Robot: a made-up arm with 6 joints. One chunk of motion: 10 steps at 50 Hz.
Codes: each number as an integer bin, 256 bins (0 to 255) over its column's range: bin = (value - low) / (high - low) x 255, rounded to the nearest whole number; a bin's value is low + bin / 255 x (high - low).
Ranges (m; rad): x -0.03..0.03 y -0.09..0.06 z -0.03..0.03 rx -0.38..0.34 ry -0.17..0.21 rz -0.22..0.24
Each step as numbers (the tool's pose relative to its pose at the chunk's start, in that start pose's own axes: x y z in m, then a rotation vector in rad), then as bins.
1 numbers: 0.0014 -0.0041 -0.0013 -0.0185 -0.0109 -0.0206
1 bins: 133 146 122 128 107 111
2 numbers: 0.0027 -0.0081 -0.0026 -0.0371 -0.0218 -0.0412
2 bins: 139 139 116 121 99 99
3 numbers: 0.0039 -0.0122 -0.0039 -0.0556 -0.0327 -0.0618
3 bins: 144 132 111 115 92 88
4 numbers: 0.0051 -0.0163 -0.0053 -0.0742 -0.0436 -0.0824
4 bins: 149 125 105 108 85 76
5 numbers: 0.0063 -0.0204 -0.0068 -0.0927 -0.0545 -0.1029
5 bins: 154 118 99 102 78 65
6 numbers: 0.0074 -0.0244 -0.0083 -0.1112 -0.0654 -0.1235
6 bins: 159 112 92 95 70 53
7 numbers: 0.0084 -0.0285 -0.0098 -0.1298 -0.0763 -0.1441
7 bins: 163 105 86 89 63 42
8 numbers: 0.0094 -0.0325 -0.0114 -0.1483 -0.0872 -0.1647
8 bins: 167 98 79 82 56 31
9 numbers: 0.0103 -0.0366 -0.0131 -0.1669 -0.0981 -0.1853
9 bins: 171 91 72 75 48 19
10 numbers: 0.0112 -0.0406 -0.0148 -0.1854 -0.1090 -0.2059
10 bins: 175 84 65 69 41 8
